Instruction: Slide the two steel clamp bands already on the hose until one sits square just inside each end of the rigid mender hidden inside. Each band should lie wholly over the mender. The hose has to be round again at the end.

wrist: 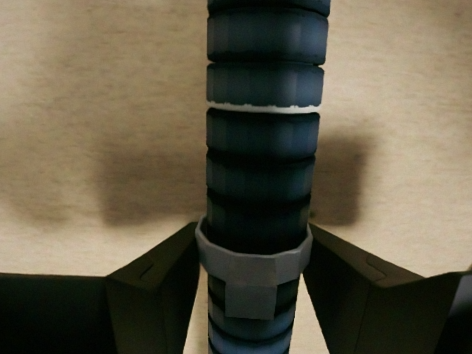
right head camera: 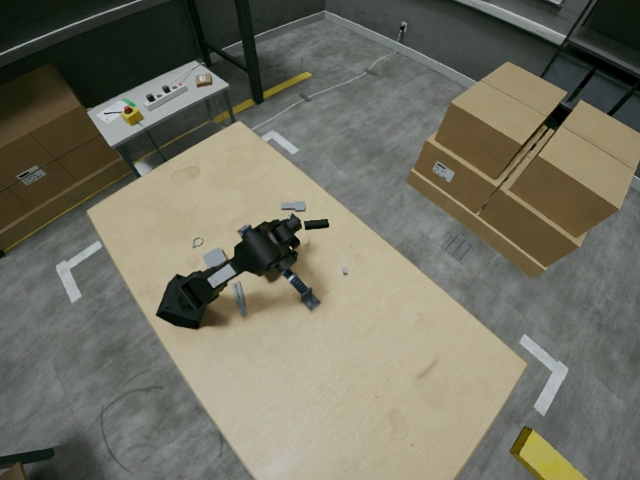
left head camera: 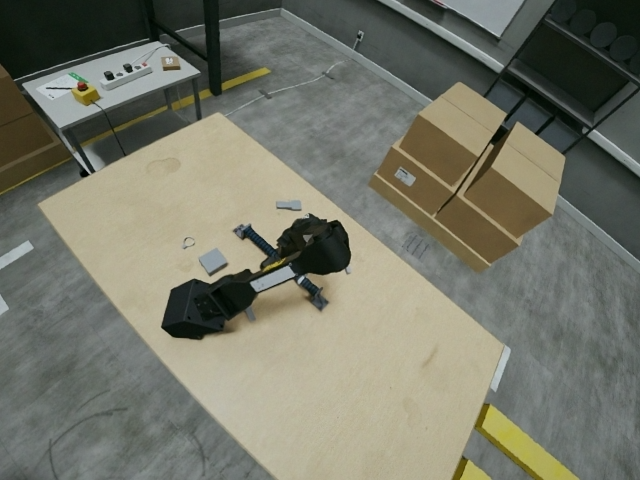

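The dark blue ribbed hose (left head camera: 258, 241) (right head camera: 298, 284) (wrist: 262, 135) lies across the table between two grey end holders. In the wrist view it runs top to bottom, with a thin white line around it above the band. A grey steel clamp band (wrist: 250, 270) with a square tab circles the hose. My gripper (wrist: 249, 233) is shut on this band, a fingertip touching each side. The other band, a pale ring (left head camera: 300, 279) (right head camera: 290, 277), shows on the hose toward the near holder. In the head views my arm hides the fingertips and mid-hose. The mender is hidden inside.
The near holder (left head camera: 319, 299) (right head camera: 311, 300) and far holder (left head camera: 240, 230) flank the arm. A grey block (left head camera: 212, 261) (right head camera: 214, 256), a small ring (left head camera: 188, 241) (right head camera: 197, 241), a flat grey piece (left head camera: 288, 205) (right head camera: 293, 206) and a tiny grey piece (right head camera: 344, 270) lie around.
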